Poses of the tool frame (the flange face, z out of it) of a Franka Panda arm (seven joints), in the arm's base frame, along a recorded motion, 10 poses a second.
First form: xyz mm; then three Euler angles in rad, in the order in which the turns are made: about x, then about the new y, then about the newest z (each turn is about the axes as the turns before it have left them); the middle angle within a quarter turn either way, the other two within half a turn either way.
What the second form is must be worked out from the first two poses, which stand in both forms.
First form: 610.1 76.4 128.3 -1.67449 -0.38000 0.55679
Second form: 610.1 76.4 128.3 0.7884 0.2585 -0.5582 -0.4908 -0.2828 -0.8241
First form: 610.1 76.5 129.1 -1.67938 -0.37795 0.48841
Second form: 610.1 76.5 129.1 0.8208 0.2731 -0.5018 -0.4361 -0.2678 -0.8591
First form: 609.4 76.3 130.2 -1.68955 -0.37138 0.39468
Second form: 609.4 76.3 130.2 0.8602 0.2871 -0.4215 -0.3583 -0.2479 -0.9001
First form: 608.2 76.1 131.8 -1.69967 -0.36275 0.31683
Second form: 608.2 76.1 131.8 0.8884 0.2943 -0.3523 -0.2913 -0.2318 -0.9281
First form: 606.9 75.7 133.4 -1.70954 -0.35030 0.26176
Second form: 606.9 75.7 133.4 0.9073 0.2925 -0.3021 -0.2431 -0.2215 -0.9444
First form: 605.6 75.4 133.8 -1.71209 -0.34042 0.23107
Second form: 605.6 75.4 133.8 0.9176 0.2895 -0.2725 -0.2159 -0.2128 -0.9530
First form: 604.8 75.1 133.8 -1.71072 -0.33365 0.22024
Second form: 604.8 75.1 133.8 0.9220 0.2860 -0.2609 -0.2064 -0.2069 -0.9563
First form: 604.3 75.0 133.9 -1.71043 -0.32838 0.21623
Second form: 604.3 75.0 133.9 0.9245 0.2821 -0.2563 -0.2031 -0.2045 -0.9576
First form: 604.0 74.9 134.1 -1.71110 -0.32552 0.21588
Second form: 604.0 74.9 134.1 0.9255 0.2794 -0.2558 -0.2030 -0.2044 -0.9576
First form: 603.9 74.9 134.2 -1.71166 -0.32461 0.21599
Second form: 603.9 74.9 134.2 0.9258 0.2784 -0.2559 -0.2031 -0.2048 -0.9575
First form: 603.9 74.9 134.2 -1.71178 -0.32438 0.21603
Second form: 603.9 74.9 134.2 0.9258 0.2781 -0.2560 -0.2032 -0.2049 -0.9575
